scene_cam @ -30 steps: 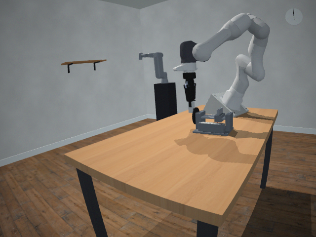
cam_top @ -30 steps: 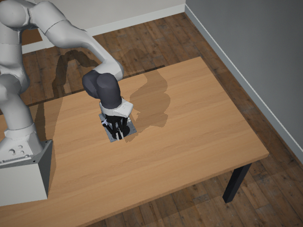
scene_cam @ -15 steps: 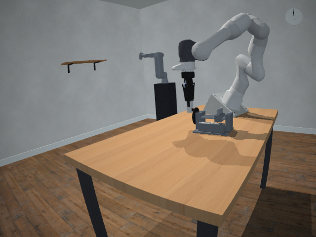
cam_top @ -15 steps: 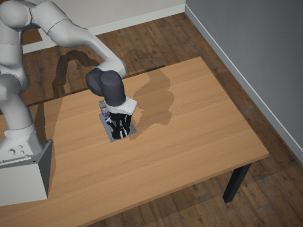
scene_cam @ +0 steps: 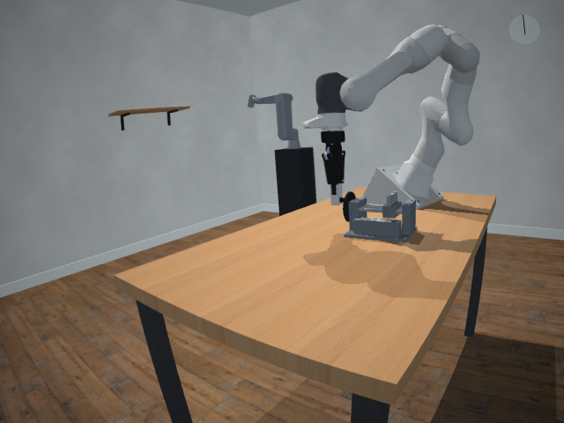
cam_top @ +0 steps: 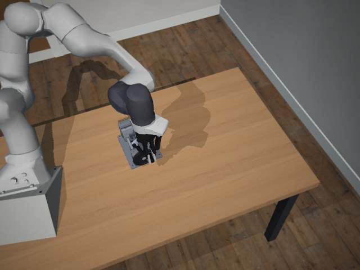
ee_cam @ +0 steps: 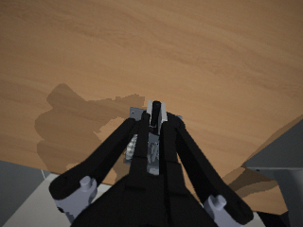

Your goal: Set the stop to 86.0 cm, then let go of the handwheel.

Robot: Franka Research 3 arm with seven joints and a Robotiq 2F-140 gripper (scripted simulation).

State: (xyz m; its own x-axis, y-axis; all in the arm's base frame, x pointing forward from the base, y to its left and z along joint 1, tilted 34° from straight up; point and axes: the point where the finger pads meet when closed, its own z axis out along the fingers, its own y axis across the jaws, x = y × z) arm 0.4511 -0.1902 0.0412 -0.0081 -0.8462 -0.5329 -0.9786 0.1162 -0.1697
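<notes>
My hand is 20 mm to the right of the black handwheel, 20 mm above it and 10 mm past it. Also, from my hand: sliding stop block (180 mm to the left, 30 mm below, 10 mm behind).
</notes>
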